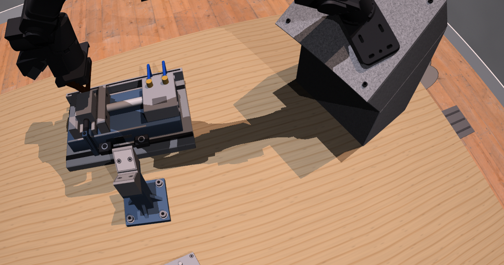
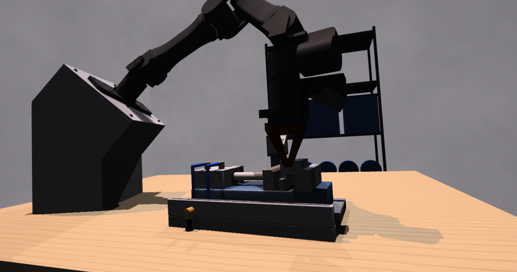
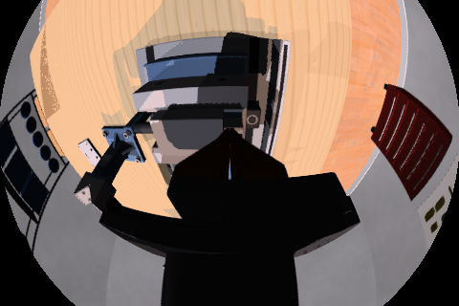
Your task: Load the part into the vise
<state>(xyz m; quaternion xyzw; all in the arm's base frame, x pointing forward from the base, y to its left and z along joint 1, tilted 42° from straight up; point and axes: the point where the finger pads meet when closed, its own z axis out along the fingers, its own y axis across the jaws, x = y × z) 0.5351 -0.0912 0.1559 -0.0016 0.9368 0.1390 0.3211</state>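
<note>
Now: hand 40 mm to the right of the grey part and 20 mm above it. From my hand the other things lie so: moving jaw: 40 mm behind, 30 mm to the left, 30 mm below; then work stop rod: 80 mm to the left, 20 mm below, 10 mm behind; then fixed jaw: 40 mm to the left, 30 mm below, 30 mm ahead.
</note>
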